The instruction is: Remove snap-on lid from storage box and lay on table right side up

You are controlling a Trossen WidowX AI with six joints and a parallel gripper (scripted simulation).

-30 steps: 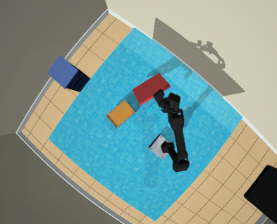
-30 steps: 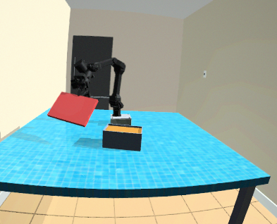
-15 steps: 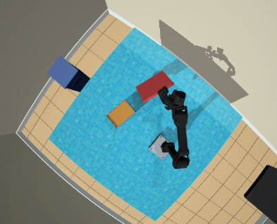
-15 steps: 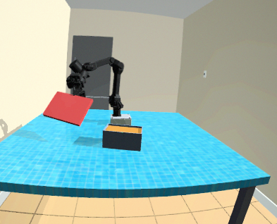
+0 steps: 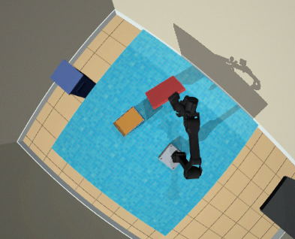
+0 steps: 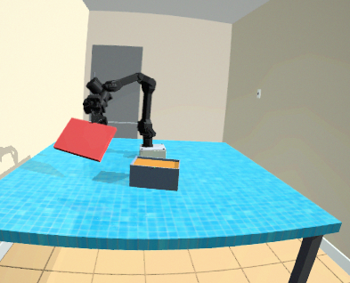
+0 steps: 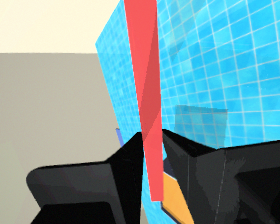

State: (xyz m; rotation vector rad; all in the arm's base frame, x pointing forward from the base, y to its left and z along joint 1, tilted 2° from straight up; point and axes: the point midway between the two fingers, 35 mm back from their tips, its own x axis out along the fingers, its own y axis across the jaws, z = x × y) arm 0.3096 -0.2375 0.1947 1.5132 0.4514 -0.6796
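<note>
Right now my gripper tip is 60 mm short of the red lid, 20 mm to the left of it and 50 mm above it. Round my gripper tip: storage box: 110 mm ahead, 290 mm to the left, 170 mm below.
</note>
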